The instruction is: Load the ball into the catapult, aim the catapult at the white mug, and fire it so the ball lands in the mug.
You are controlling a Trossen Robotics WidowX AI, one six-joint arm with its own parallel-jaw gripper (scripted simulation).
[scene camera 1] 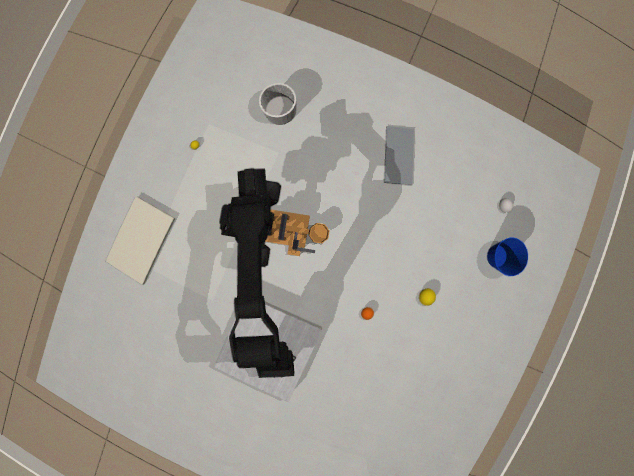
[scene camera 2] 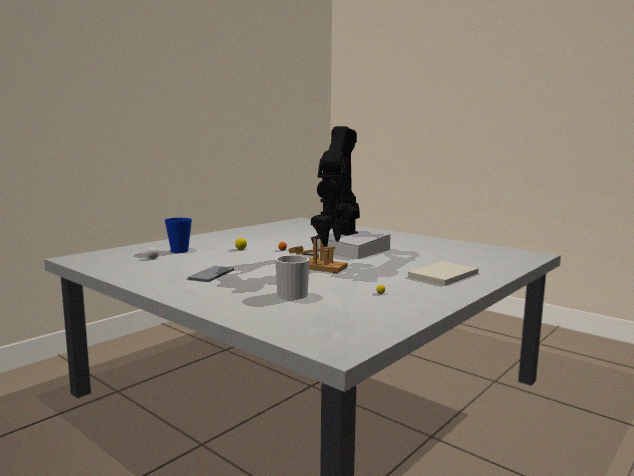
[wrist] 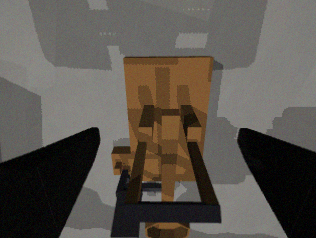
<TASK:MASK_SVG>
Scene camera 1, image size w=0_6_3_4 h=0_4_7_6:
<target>white mug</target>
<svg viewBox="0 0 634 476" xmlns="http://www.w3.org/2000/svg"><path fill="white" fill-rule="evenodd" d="M276 83L263 89L259 96L259 105L263 110L263 114L270 122L276 125L284 125L289 123L296 115L296 95L287 84Z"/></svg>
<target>blue cup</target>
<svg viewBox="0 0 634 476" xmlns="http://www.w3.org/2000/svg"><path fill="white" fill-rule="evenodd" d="M507 238L493 245L488 250L487 261L493 268L496 268L505 276L516 276L527 266L528 250L519 239Z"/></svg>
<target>flat grey slab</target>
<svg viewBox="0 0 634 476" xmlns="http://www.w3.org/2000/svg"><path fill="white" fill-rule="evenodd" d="M387 126L385 183L412 186L414 129Z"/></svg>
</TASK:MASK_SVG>
